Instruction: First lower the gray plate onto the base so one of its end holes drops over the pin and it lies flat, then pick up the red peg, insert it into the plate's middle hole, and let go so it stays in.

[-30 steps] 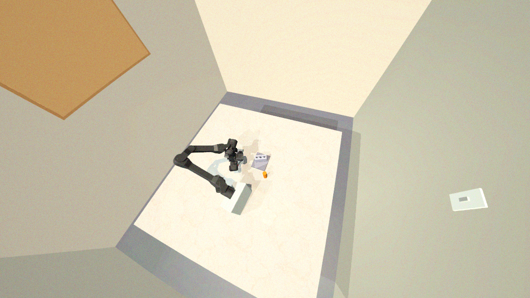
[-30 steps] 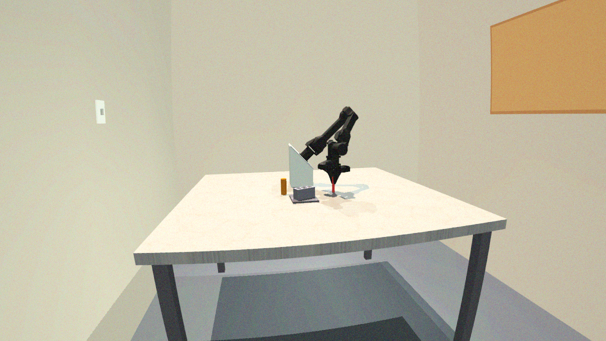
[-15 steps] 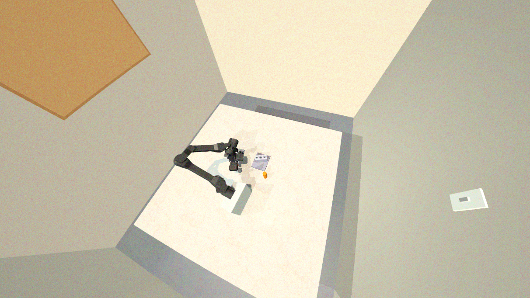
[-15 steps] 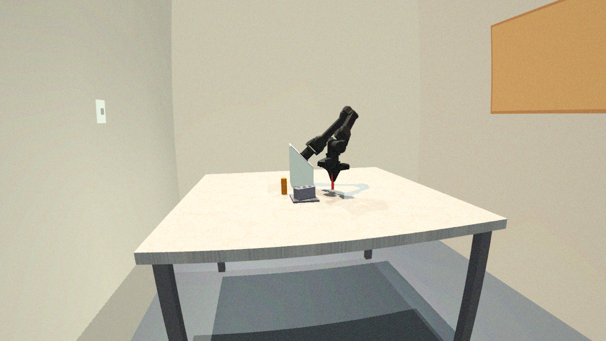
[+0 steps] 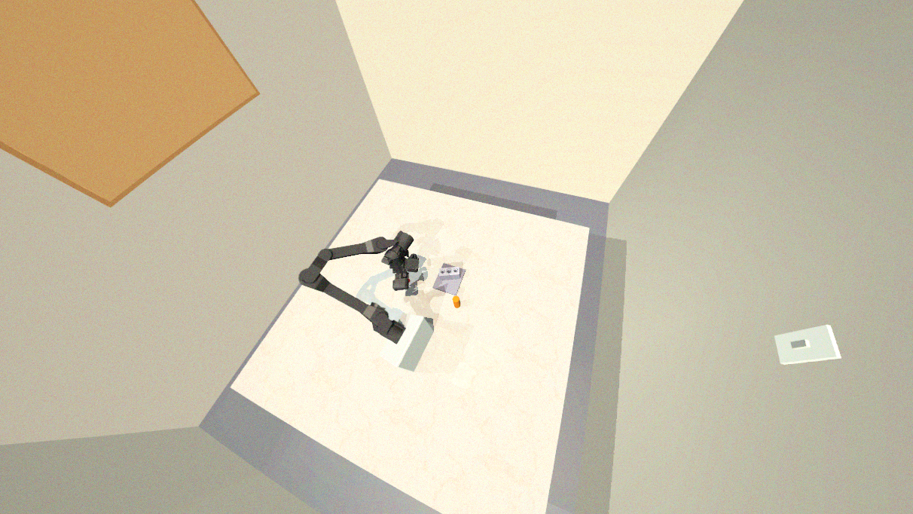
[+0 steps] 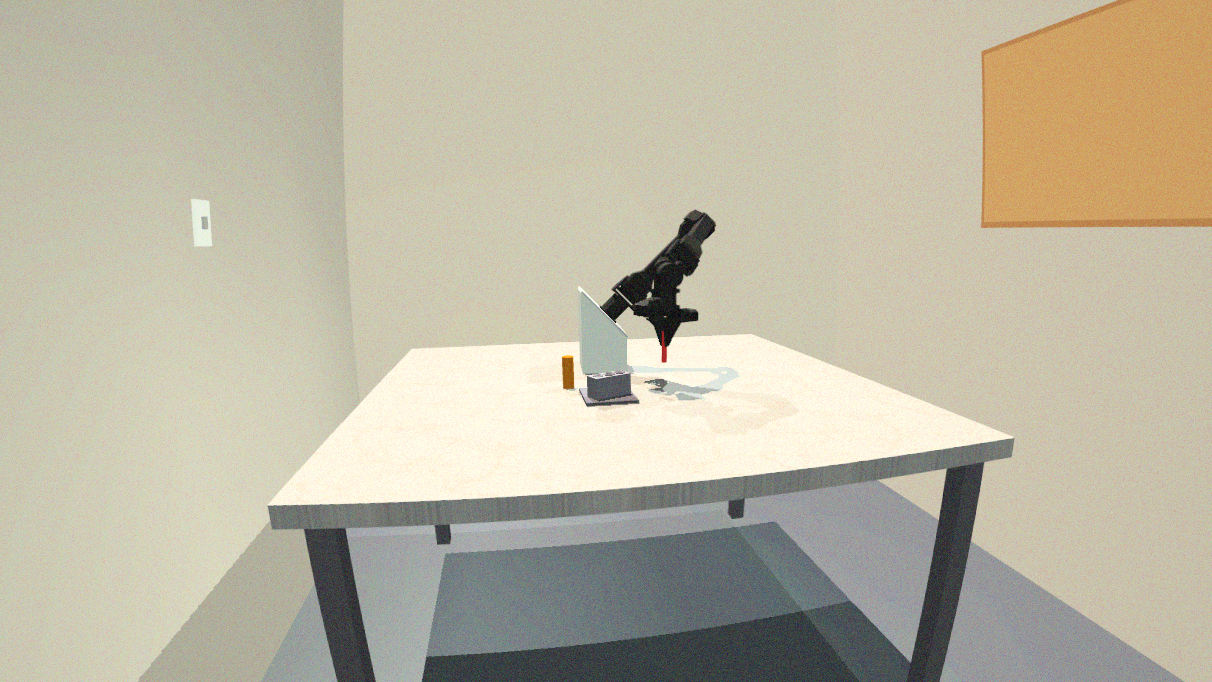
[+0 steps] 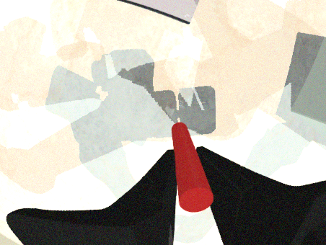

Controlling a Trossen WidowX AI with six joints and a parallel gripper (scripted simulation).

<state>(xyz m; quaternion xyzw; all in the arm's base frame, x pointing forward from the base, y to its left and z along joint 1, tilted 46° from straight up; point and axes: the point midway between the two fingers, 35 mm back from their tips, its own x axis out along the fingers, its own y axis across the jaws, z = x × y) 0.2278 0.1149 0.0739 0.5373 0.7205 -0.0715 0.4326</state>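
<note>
Right now my gripper tip is 120 mm short of the gray plate, 150 mm to the left of it and 50 mm above it. The rest, counted from my gripper tip: red peg: right at my gripper tip; then orange cylinder: 10 mm ahead, 250 mm to the right, 60 mm below; then base: 110 mm ahead, 140 mm to the right, 90 mm below.
</note>
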